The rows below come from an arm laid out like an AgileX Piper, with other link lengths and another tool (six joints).
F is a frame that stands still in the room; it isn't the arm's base.
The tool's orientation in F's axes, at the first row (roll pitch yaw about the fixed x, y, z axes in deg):
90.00, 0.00, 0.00
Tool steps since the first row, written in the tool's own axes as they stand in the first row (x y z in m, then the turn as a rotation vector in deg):
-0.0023, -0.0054, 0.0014, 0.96, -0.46, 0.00
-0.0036, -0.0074, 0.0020, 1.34, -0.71, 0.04
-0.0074, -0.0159, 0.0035, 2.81, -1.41, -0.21
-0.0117, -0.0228, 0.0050, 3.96, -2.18, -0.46
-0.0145, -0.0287, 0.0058, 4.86, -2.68, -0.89
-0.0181, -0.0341, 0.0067, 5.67, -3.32, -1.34
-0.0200, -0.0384, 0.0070, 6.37, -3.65, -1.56
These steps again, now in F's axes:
-0.0023, -0.0014, -0.0054, 0.96, 0.00, -0.46
-0.0036, -0.0020, -0.0074, 1.34, -0.04, -0.71
-0.0074, -0.0035, -0.0159, 2.81, 0.21, -1.41
-0.0117, -0.0050, -0.0228, 3.96, 0.46, -2.18
-0.0145, -0.0058, -0.0287, 4.86, 0.89, -2.68
-0.0181, -0.0067, -0.0341, 5.67, 1.34, -3.32
-0.0200, -0.0070, -0.0384, 6.37, 1.56, -3.65

